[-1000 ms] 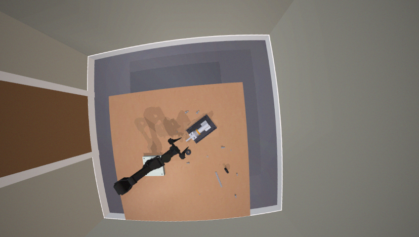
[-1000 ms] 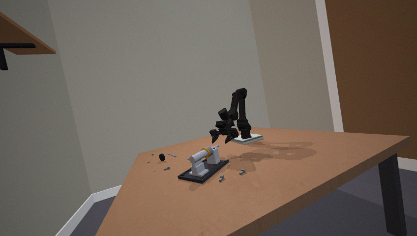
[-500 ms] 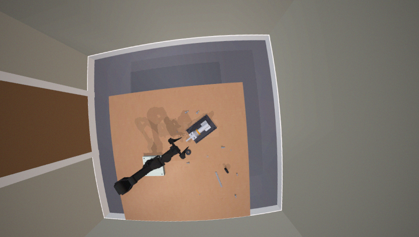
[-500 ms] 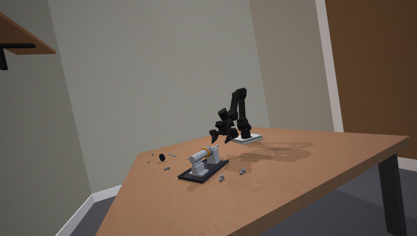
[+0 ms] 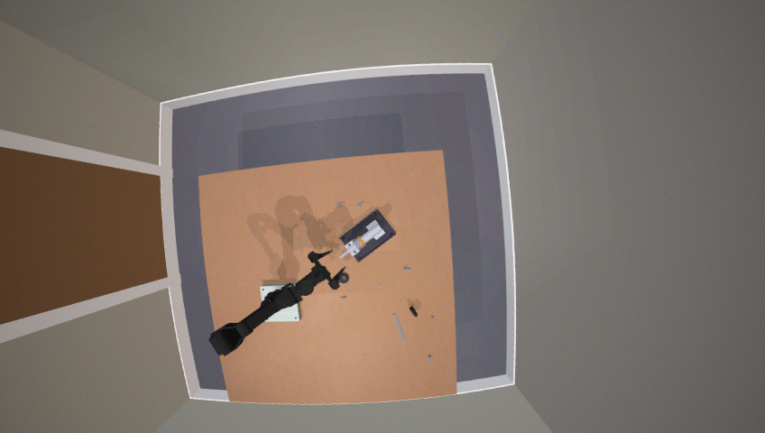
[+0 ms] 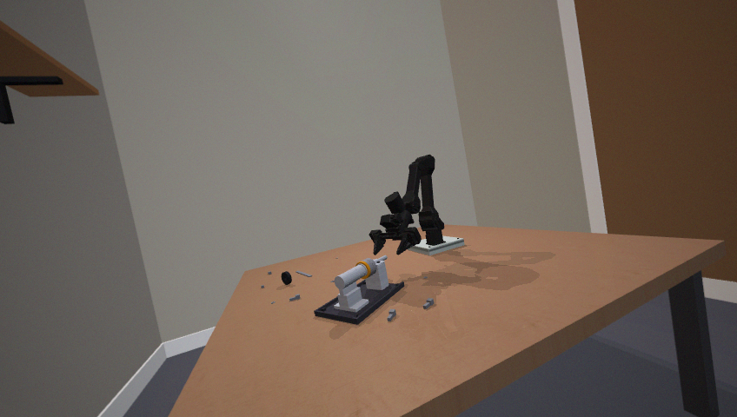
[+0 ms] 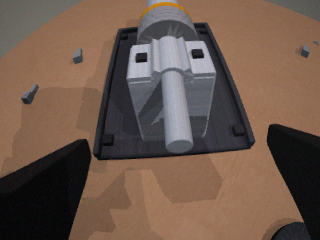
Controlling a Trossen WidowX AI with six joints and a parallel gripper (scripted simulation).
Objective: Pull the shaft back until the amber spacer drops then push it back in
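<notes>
Right now the grey steel shaft is 90 mm ahead of my gripper tip, 60 mm to the left of it and 10 mm below it. Also, from my gripper tip: black disc (320 mm ahead, 300 mm to the right, 60 mm below); amber spacer (110 mm ahead, 70 mm to the left, 10 mm below); thin grey strip (390 mm to the right, 250 mm ahead, 90 mm below).
</notes>
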